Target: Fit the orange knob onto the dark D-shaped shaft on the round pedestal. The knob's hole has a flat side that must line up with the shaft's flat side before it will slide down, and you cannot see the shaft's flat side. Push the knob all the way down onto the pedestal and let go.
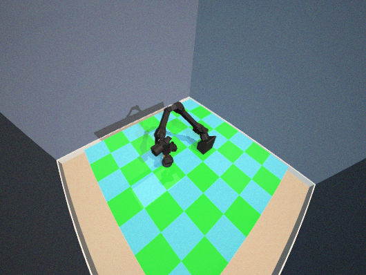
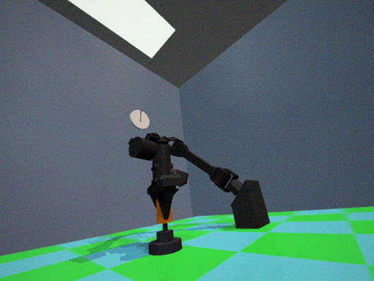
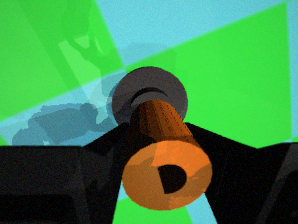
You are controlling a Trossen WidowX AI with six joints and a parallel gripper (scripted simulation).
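Right now the orange knob is 20 mm above my gripper tip. The rest, counted from my gripper tip: pedestal: 40 mm below.
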